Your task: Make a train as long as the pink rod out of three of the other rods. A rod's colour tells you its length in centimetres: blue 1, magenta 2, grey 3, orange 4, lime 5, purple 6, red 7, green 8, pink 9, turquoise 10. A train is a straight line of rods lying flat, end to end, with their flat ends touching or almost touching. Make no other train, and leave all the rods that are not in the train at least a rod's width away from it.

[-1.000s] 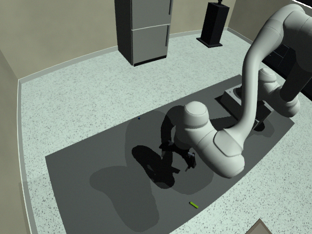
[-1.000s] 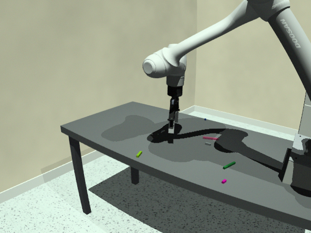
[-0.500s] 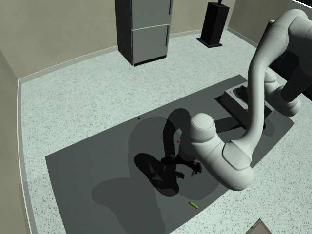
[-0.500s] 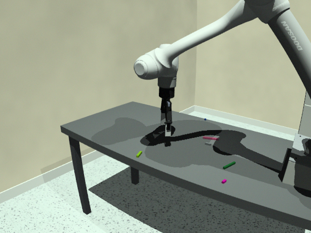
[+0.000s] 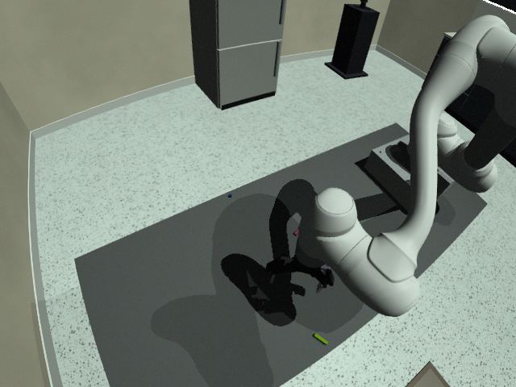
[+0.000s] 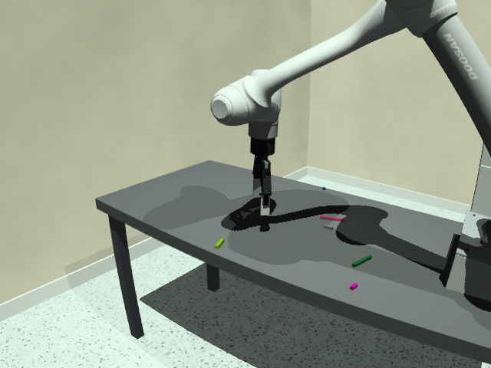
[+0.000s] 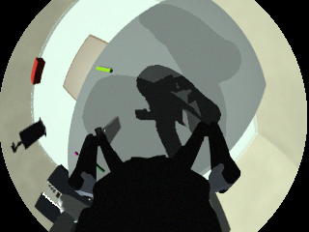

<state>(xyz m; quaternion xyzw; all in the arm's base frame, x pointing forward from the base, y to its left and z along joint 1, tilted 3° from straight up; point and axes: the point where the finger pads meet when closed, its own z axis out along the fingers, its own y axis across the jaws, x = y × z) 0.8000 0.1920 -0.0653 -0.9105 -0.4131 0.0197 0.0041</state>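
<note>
Right now the blue rod is 2 cm ahead of my hand, 45 cm to the right of it and 8 cm below it. Also, from my hand: pink rod: 17 cm behind, 20 cm to the right, 8 cm below; grey rod: 19 cm behind, 13 cm to the right, 8 cm below; lime rod: 19 cm to the left, 8 cm below.
</note>
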